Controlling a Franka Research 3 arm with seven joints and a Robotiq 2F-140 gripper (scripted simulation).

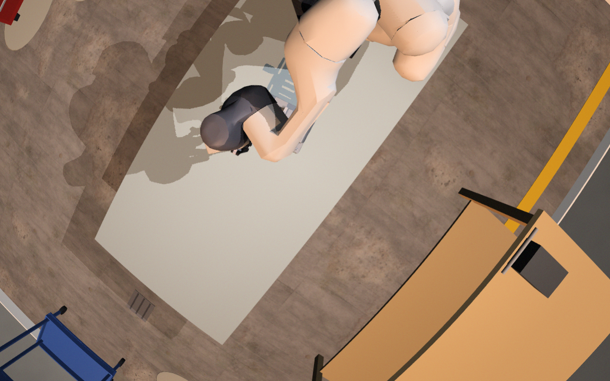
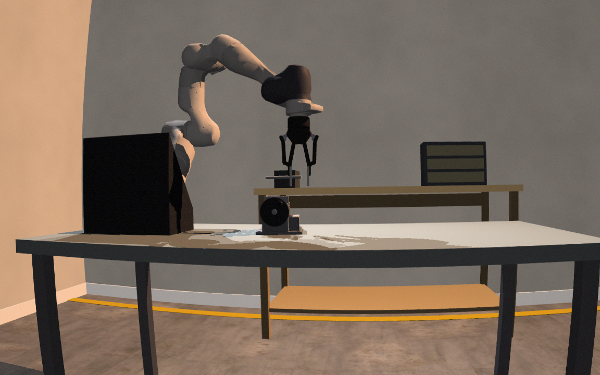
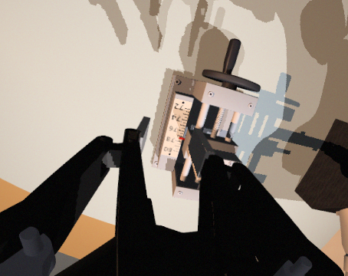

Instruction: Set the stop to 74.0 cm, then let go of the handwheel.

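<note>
My gripper is now 60 mm past the black handwheel, 100 mm to the left of it and 90 mm above it.
</note>
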